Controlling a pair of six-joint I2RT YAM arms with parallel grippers.
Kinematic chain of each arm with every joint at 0, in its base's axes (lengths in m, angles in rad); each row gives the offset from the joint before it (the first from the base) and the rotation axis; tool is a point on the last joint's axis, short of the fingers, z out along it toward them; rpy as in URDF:
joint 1: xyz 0 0 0.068 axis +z
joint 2: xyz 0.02 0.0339 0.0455 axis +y
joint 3: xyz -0.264 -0.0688 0 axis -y
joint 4: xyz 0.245 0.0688 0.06 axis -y
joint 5: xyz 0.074 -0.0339 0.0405 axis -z
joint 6: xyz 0.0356 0 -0.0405 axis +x
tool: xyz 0 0 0 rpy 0 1.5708 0
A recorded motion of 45 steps. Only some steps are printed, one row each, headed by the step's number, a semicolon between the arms.
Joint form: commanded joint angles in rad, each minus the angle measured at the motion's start. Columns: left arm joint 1, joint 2, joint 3, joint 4, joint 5, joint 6; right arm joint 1, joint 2, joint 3, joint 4, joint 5, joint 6.
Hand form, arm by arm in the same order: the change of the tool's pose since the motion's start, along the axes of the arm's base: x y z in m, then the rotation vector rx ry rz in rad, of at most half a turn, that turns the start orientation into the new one. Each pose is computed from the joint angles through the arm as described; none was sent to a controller.
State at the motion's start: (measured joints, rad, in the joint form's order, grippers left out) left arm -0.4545 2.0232 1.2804 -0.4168 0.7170 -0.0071; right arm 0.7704 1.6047 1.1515 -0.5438 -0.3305 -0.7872
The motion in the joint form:
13: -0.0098 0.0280 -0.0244 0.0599 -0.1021 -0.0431; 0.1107 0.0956 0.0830 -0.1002 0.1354 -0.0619
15: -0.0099 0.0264 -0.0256 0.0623 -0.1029 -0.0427; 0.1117 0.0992 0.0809 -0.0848 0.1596 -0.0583
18: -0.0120 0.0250 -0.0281 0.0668 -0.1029 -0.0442; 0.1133 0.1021 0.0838 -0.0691 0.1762 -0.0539
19: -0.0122 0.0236 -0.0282 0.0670 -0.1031 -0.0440; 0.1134 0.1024 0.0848 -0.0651 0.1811 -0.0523
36: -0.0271 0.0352 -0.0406 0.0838 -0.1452 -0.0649; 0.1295 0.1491 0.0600 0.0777 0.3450 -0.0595
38: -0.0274 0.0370 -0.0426 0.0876 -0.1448 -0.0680; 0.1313 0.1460 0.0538 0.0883 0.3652 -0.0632
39: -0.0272 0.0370 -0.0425 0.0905 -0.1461 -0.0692; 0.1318 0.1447 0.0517 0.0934 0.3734 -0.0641
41: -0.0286 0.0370 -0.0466 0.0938 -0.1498 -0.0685; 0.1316 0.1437 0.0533 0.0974 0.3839 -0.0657
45: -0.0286 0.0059 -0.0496 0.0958 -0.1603 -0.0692; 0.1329 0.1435 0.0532 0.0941 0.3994 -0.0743
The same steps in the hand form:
13: 0.0007 -0.0015 -0.0165 0.0800 -0.0182 0.0624; -0.0152 0.0323 -0.0123 -0.1709 -0.0428 0.0954
15: 0.0007 -0.0015 -0.0161 0.0793 -0.0213 0.0624; -0.0138 0.0332 -0.0135 -0.1779 -0.0626 0.0808
18: 0.0001 -0.0022 -0.0160 0.0776 -0.0233 0.0616; -0.0123 0.0350 -0.0129 -0.1755 -0.0811 0.0691
19: 0.0001 -0.0022 -0.0155 0.0771 -0.0249 0.0614; -0.0119 0.0354 -0.0125 -0.1747 -0.0864 0.0649
36: -0.0031 -0.0059 -0.0231 0.1138 -0.0228 0.0790; -0.0028 0.0465 -0.0283 -0.2176 -0.2377 -0.0074
38: -0.0033 -0.0059 -0.0241 0.1134 -0.0205 0.0808; -0.0030 0.0462 -0.0284 -0.2243 -0.2565 -0.0147
39: -0.0029 -0.0060 -0.0240 0.1130 -0.0228 0.0826; -0.0029 0.0461 -0.0283 -0.2259 -0.2646 -0.0186
41: -0.0037 -0.0061 -0.0250 0.1163 -0.0243 0.0822; -0.0023 0.0463 -0.0272 -0.2274 -0.2756 -0.0244
45: -0.0040 -0.0055 -0.0141 0.1095 -0.0543 0.0890; -0.0024 0.0460 -0.0273 -0.2411 -0.2874 -0.0238

